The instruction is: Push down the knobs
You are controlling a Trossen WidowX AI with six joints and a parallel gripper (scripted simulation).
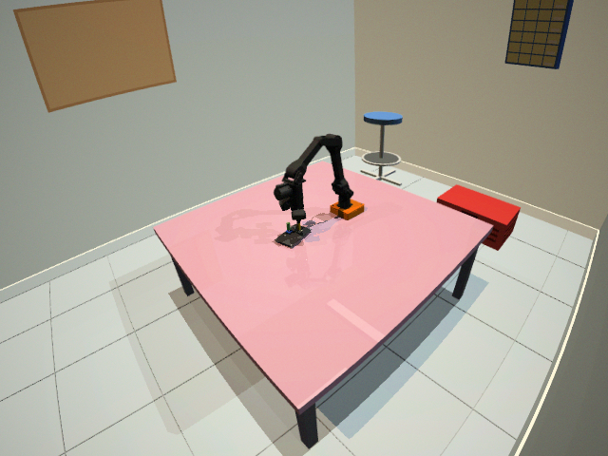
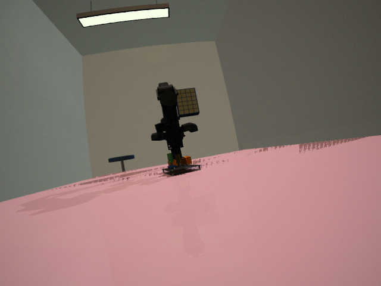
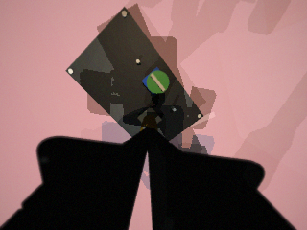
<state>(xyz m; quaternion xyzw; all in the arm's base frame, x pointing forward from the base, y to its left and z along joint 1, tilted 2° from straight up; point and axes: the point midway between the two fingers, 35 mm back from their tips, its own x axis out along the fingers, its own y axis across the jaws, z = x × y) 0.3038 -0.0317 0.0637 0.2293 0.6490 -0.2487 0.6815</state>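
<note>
The green knob is 40 mm ahead of my gripper tip, 30 mm to the right of it and 10 mm below it. Round my gripper tip: yellow-brown knob (10 mm below).
</note>
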